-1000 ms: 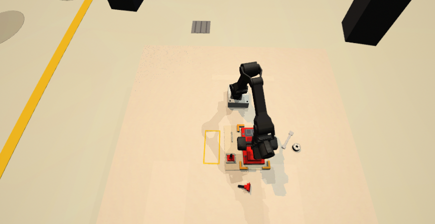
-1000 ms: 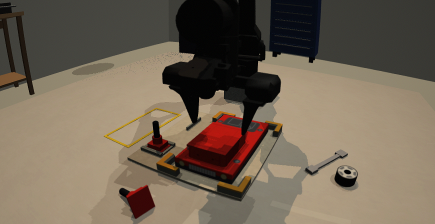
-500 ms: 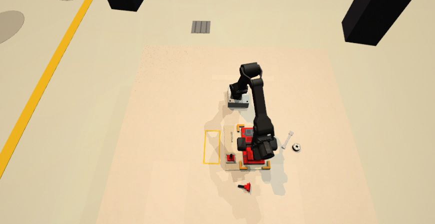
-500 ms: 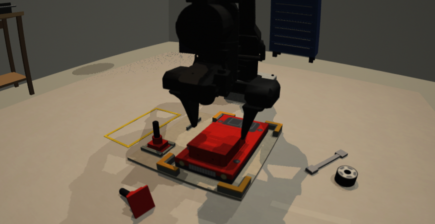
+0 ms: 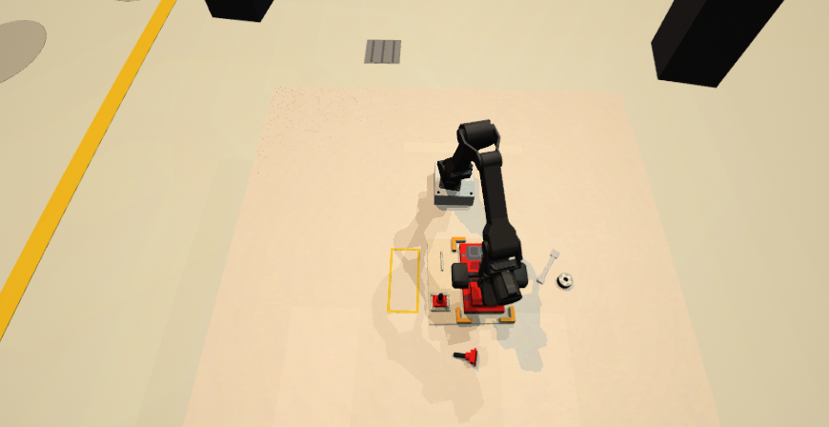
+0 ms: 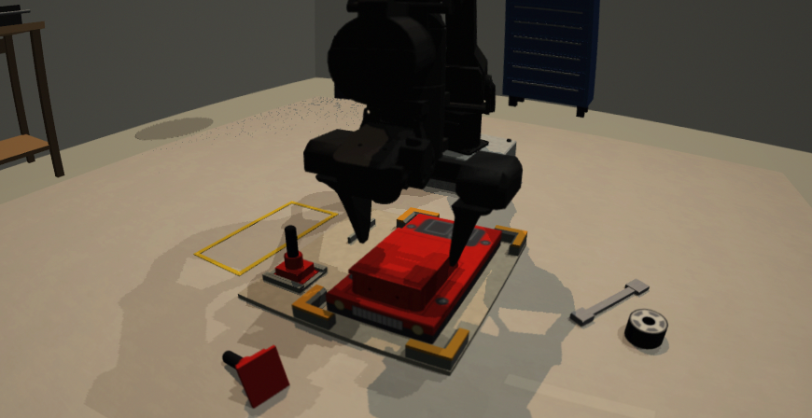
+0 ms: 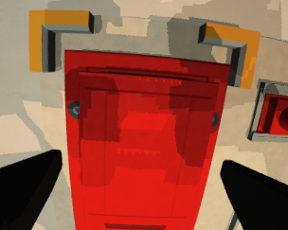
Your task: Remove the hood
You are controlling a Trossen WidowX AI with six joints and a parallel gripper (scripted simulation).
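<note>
The hood lies 1 cm below my gripper tip. Round my gripper tip: black upright peg: 4 cm ahead, 11 cm to the right, 2 cm below; then grey engine block: 3 cm below; then grey bar: 11 cm behind, 18 cm to the left, 5 cm below.
</note>
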